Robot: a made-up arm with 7 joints. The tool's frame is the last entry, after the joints. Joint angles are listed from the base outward.
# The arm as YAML. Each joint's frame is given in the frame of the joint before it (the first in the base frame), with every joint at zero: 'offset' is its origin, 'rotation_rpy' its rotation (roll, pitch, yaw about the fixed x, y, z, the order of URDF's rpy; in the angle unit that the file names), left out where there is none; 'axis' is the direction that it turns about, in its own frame. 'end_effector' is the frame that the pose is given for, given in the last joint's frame.
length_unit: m
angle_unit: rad
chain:
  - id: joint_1
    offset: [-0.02, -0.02, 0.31]
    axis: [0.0, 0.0, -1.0]
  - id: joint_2
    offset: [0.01, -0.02, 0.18]
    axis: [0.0, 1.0, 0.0]
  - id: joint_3
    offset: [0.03, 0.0, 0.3]
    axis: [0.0, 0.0, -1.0]
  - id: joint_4
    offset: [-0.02, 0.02, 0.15]
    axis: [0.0, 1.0, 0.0]
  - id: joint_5
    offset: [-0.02, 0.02, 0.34]
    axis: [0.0, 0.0, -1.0]
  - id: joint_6
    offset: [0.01, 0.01, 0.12]
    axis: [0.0, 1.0, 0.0]
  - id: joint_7
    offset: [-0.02, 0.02, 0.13]
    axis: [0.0, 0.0, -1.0]
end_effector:
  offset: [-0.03, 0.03, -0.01]
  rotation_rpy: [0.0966, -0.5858, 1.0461]
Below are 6 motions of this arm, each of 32 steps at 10 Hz.
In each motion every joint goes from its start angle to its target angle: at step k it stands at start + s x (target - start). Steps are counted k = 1, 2, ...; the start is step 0. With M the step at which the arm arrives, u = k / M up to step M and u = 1 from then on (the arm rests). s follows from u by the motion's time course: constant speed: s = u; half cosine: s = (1 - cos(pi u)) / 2; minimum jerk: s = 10 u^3 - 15 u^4 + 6 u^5.
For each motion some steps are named. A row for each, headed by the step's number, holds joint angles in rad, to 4 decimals.
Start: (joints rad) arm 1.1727 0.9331 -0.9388 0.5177 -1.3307 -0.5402 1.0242
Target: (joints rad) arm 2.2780 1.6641 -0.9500 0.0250 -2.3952 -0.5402 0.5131
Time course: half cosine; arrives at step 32
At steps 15, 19, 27, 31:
15: 1.6712 1.2628 -0.9439 0.2955 -1.8108 -0.5402 0.7937
19: 1.8858 1.4047 -0.9460 0.1998 -2.0175 -0.5402 0.6945
27: 2.2127 1.6209 -0.9493 0.0541 -2.3324 -0.5402 0.5433
31: 2.2753 1.6623 -0.9500 0.0262 -2.3926 -0.5402 0.5143

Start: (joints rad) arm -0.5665 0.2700 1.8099 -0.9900 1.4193 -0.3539 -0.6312
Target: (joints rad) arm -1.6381 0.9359 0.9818 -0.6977 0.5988 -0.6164 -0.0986
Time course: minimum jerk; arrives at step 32
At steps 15, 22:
15: -1.0397 0.5640 1.4442 -0.8609 1.0570 -0.4698 -0.3960
22: -1.4452 0.8160 1.1309 -0.7503 0.7465 -0.5691 -0.1945

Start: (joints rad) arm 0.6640 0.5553 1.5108 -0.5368 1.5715 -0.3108 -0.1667
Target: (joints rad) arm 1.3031 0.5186 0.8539 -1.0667 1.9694 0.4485 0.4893
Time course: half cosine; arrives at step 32
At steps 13, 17, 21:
13: 0.8908 0.5423 1.2777 -0.7248 1.7127 -0.0414 0.0661
17: 1.0149 0.5352 1.1502 -0.8277 1.7900 0.1061 0.1934
21: 1.1342 0.5283 1.0275 -0.9266 1.8642 0.2478 0.3159

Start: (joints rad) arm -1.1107 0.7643 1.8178 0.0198 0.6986 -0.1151 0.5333
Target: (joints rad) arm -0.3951 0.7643 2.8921 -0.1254 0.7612 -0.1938 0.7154
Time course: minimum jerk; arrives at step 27
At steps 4, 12, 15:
4: -1.0923 0.7643 1.8454 0.0161 0.7002 -0.1171 0.5380
12: -0.8268 0.7643 2.2440 -0.0378 0.7234 -0.1463 0.6055
15: -0.6790 0.7643 2.4659 -0.0678 0.7364 -0.1626 0.6432

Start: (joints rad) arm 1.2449 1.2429 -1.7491 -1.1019 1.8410 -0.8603 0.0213
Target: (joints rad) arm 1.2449 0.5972 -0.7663 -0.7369 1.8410 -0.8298 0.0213
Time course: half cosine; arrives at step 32
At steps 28, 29, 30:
28: 1.2449 0.6218 -0.8037 -0.7508 1.8410 -0.8310 0.0213
29: 1.2449 0.6111 -0.7875 -0.7448 1.8410 -0.8305 0.0213
30: 1.2449 0.6034 -0.7757 -0.7404 1.8410 -0.8301 0.0213

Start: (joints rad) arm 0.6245 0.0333 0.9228 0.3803 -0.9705 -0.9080 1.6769
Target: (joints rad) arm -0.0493 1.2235 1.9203 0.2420 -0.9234 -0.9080 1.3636
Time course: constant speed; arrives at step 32
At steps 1, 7, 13, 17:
1: 0.6034 0.0705 0.9540 0.3760 -0.9690 -0.9080 1.6671
7: 0.4771 0.2937 1.1410 0.3500 -0.9602 -0.9080 1.6084
13: 0.3508 0.5168 1.3280 0.3241 -0.9514 -0.9080 1.5496
17: 0.2665 0.6656 1.4527 0.3068 -0.9455 -0.9080 1.5105

